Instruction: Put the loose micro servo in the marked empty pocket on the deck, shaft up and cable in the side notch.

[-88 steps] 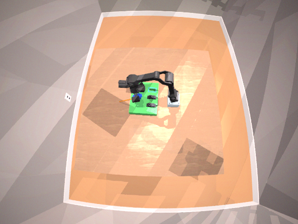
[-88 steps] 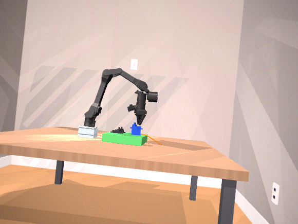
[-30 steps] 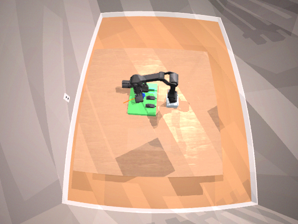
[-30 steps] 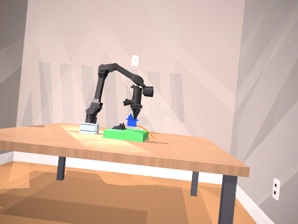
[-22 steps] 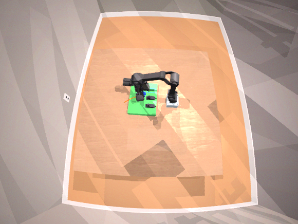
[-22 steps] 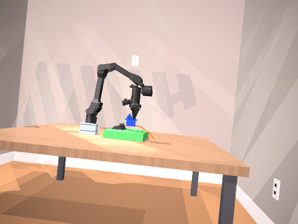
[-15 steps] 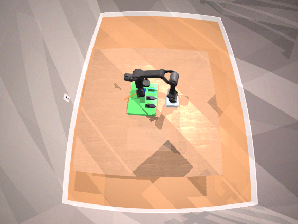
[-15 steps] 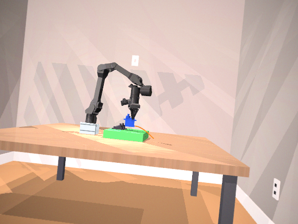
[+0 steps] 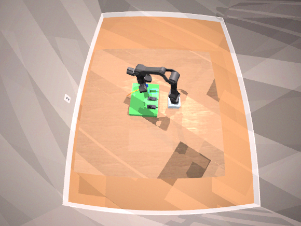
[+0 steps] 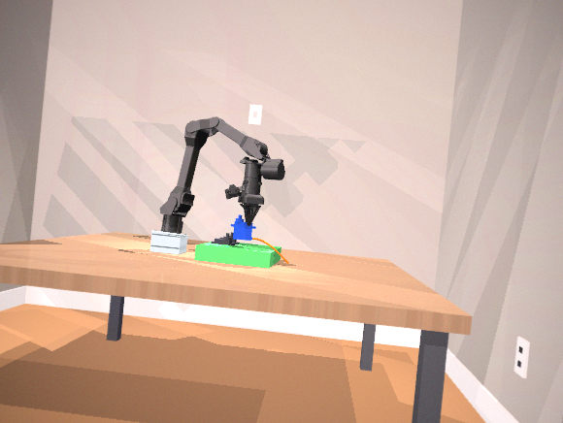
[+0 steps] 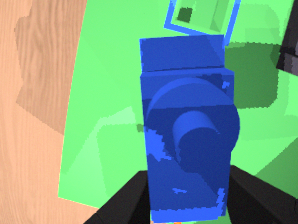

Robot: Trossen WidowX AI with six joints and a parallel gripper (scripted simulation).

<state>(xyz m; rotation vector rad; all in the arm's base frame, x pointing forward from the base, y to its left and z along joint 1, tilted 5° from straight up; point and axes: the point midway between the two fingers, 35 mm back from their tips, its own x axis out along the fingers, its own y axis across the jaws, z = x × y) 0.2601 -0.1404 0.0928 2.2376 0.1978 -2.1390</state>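
The green deck is 3 cm ahead of my gripper tip, 7 cm to the left of it and 10 cm below it.
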